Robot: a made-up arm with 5 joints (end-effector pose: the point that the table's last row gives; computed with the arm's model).
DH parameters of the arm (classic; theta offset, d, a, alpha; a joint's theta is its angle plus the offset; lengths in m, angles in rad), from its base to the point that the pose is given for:
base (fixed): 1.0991 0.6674 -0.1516 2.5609
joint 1: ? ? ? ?
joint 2: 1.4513 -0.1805 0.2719 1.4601
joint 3: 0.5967 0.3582 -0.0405 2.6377
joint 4: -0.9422 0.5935 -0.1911 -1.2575
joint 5: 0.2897 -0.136 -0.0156 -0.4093
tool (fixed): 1.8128 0.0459 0 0
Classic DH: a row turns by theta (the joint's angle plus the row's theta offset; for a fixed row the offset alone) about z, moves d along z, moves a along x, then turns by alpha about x.
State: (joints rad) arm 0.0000 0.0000 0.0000 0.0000 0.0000
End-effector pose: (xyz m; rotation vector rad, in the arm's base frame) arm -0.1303 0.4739 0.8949 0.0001 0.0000 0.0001
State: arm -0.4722 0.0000 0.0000 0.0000 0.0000
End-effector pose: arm -0.3492 0.4446 0.7757 -0.2307 0.1178 0.3948
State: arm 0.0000 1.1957 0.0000 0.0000 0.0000
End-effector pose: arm -0.2861 0.4739 0.6102 0.0001 -1.1957 0.0001
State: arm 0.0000 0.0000 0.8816 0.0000 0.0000
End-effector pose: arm -0.2804 0.3027 1.1930 0.8039 -0.0973 0.3489
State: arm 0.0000 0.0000 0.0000 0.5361 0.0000
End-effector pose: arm -0.1537 0.4161 0.7916 -0.4642 0.2647 -0.0429
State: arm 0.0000 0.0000 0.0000 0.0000 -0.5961
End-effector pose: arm -0.1284 0.4601 0.8971 0.2304 -0.0568 -0.5468
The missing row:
joint 1: 1.1676 0.0625 0.0455 -1.3188
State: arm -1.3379 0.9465 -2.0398 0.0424 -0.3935
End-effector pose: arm 0.0190 -0.1100 0.4742 -1.0687 -1.4698 -0.4412
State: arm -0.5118 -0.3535 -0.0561 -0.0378 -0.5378
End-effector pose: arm -0.2681 0.4734 0.7647 -0.2330 0.3398 -0.1492
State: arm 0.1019 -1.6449 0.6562 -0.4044 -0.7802
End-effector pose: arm 0.6104 0.2508 0.8790 0.7593 1.4547 -1.4104
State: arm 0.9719 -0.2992 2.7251 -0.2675 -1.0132
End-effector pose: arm -0.3987 -0.3417 0.8403 -2.7560 0.0575 -0.8280
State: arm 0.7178 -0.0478 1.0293 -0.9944 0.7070
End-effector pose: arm -0.3242 -0.0426 1.3403 1.2897 -1.6132 0.1539
